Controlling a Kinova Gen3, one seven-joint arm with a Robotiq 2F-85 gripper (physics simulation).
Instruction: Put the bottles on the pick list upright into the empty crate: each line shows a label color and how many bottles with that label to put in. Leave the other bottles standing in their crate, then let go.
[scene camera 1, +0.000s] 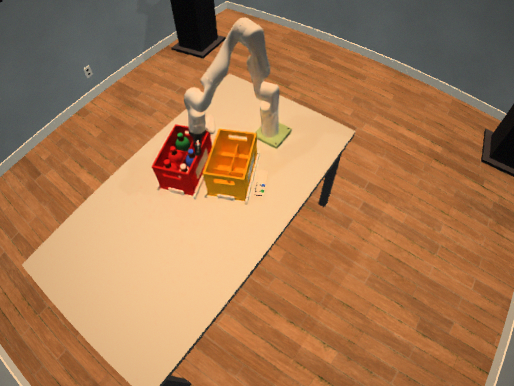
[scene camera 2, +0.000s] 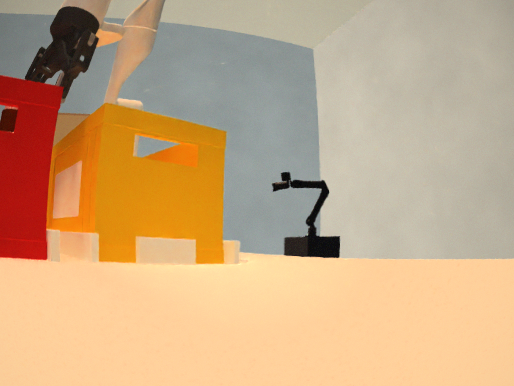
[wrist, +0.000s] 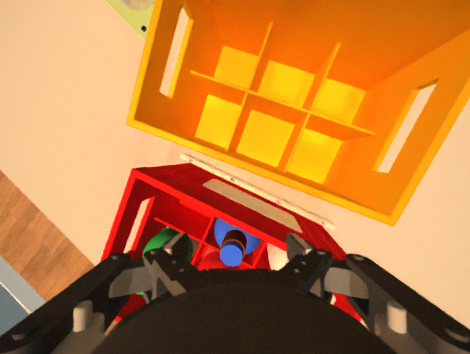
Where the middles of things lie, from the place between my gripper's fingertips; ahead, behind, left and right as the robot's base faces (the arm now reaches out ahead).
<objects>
Now: hand 12 cm above the blue bottle (wrist: 235, 243), 4 cm to the left of it and 1 cm short of it. The rest, counted from my hand: thin white rail (wrist: 306, 213) (19 cm below, 2 cm to the left).
</objects>
